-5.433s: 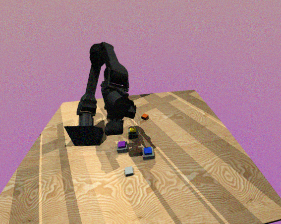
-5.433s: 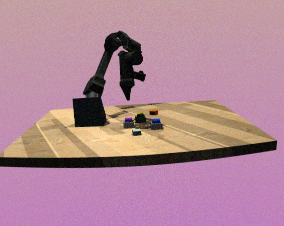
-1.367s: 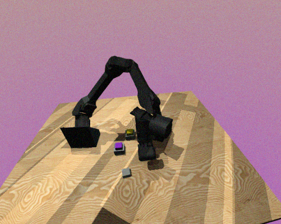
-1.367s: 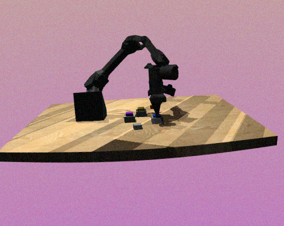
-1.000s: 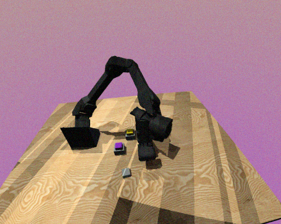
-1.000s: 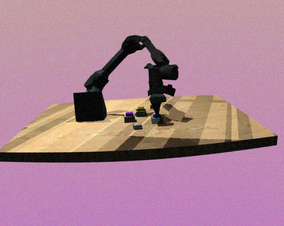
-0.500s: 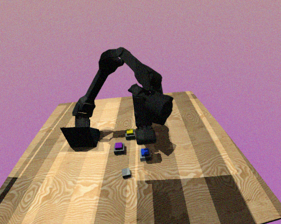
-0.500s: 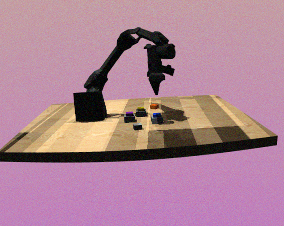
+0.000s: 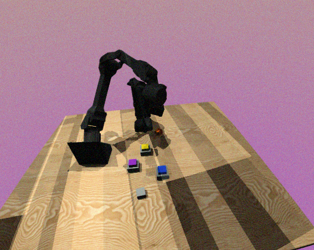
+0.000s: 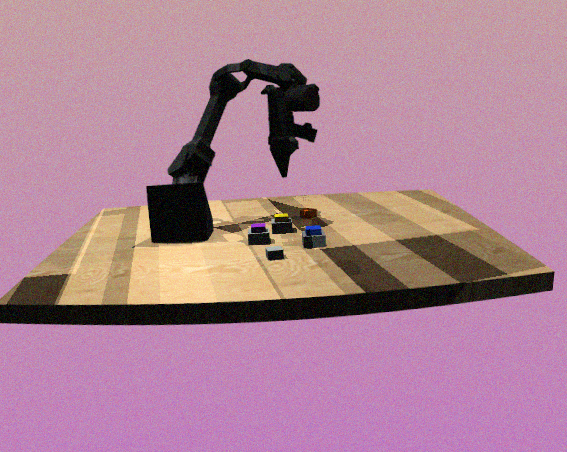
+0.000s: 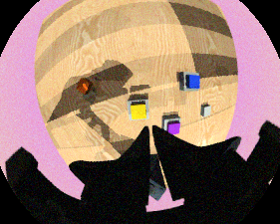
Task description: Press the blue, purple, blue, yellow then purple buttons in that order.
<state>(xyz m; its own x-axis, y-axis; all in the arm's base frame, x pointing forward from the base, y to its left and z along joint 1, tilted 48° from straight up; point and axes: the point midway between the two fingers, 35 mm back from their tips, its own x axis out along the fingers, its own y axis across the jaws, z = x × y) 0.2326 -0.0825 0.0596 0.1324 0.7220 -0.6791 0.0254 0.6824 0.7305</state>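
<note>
The yellow button is 10 cm below my gripper tip, 1 cm to the left of it and 1 cm behind it. Also, from my gripper tip: orange block 15 cm to the left, 12 cm below, 7 cm ahead; then blue button 13 cm to the right, 10 cm below, 5 cm ahead; then purple button 10 cm below, 7 cm to the right, 7 cm behind.
</note>
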